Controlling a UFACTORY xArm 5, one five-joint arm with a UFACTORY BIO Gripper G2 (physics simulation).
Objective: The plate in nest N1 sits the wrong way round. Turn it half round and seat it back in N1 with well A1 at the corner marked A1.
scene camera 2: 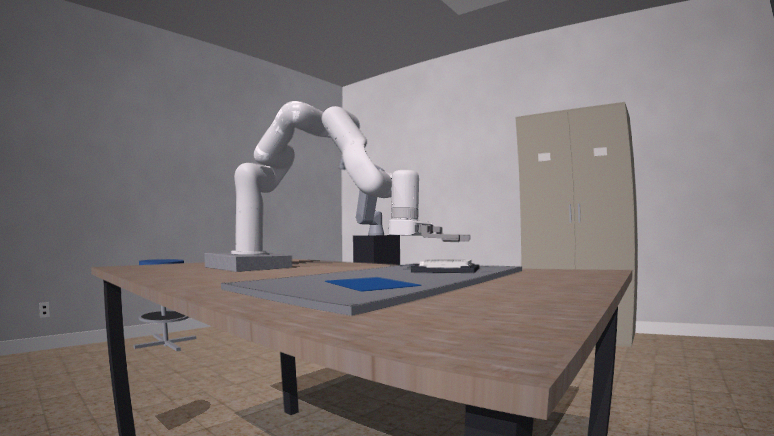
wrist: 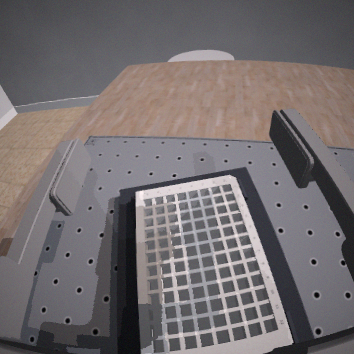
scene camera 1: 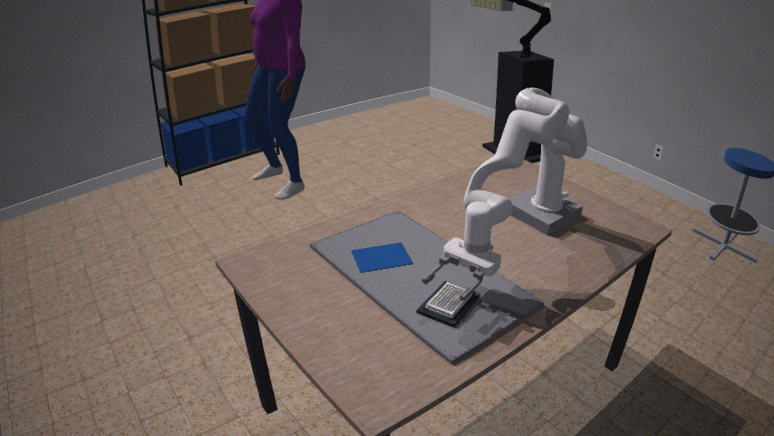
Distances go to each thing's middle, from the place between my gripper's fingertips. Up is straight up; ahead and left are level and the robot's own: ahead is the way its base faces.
The white well plate (scene camera 1: 446,302) lies 70 mm below my hand, 40 mm behind it and 30 mm to the right of it. From my hand the other things lie so: flat blue rectangle (scene camera 1: 392,255) 330 mm to the right, 80 mm below, 30 mm ahead.
